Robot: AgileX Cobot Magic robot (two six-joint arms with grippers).
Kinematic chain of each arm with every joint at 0, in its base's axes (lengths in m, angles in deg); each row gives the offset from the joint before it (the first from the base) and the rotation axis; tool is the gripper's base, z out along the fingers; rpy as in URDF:
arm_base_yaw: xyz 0 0 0.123 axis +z
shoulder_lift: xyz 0 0 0 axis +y
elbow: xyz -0.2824 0 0.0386 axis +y
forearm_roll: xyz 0.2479 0 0.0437 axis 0.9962 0 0.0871
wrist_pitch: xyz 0 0 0 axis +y
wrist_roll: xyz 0.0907 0 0.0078 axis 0.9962 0 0.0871
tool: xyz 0 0 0 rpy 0 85 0
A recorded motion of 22 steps. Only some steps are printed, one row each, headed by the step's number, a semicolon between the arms.
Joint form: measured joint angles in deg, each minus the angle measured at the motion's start. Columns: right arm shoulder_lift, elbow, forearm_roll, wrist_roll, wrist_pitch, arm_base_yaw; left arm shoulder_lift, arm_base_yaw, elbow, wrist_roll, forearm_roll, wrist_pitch.
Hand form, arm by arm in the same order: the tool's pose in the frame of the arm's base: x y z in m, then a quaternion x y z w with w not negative. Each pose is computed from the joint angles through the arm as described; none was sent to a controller.
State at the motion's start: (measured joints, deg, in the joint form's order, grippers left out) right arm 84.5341 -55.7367 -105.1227 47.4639 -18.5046 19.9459; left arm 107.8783 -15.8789 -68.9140 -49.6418 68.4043 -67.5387
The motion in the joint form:
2: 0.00 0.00 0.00 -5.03 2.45 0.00; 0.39 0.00 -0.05 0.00 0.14 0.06
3: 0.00 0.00 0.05 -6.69 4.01 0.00; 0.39 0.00 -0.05 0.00 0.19 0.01
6: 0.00 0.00 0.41 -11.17 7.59 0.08; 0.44 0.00 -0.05 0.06 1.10 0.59
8: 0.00 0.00 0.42 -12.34 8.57 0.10; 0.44 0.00 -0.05 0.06 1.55 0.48
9: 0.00 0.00 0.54 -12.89 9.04 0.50; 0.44 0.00 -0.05 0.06 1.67 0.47
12: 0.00 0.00 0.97 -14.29 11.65 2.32; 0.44 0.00 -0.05 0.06 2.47 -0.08
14: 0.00 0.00 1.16 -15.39 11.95 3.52; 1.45 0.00 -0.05 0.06 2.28 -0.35
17: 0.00 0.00 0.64 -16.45 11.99 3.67; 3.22 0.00 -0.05 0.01 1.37 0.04
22: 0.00 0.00 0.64 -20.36 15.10 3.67; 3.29 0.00 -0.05 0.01 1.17 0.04
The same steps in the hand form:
2: 0.2994 0.1344 0.2854 -0.61610 0.58934 -0.08075 0.51631; 0.3546 -0.1822 0.2615 0.42181 0.53893 -0.44193 0.57994
3: 0.3010 0.1325 0.2857 -0.61874 0.58504 -0.09960 0.51475; 0.3545 -0.1822 0.2615 0.42225 0.53861 -0.44215 0.57975
6: 0.3043 0.1285 0.2866 -0.62682 0.57203 -0.14421 0.50901; 0.3545 -0.1824 0.2596 0.42849 0.54210 -0.43690 0.57589
8: 0.3051 0.1274 0.2869 -0.62911 0.56833 -0.15647 0.50670; 0.3540 -0.1825 0.2592 0.43202 0.54132 -0.43676 0.57408
9: 0.3047 0.1289 0.2870 -0.63144 0.56501 -0.16008 0.50637; 0.3538 -0.1826 0.2590 0.43293 0.54123 -0.43661 0.57359
12: 0.3028 0.1352 0.2878 -0.63535 0.55678 -0.17551 0.50549; 0.3525 -0.1829 0.2587 0.43965 0.53766 -0.43851 0.57039
14: 0.3002 0.1412 0.2879 -0.64434 0.54578 -0.17645 0.50578; 0.3546 -0.1836 0.2523 0.43621 0.54193 -0.44289 0.56558
17: 0.2998 0.1419 0.2878 -0.65252 0.53634 -0.18295 0.50307; 0.3595 -0.1843 0.2407 0.42444 0.55501 -0.44634 0.55911
22: 0.3025 0.1379 0.2888 -0.65922 0.52310 -0.22248 0.49223; 0.3599 -0.1843 0.2405 0.42277 0.55547 -0.44681 0.55953

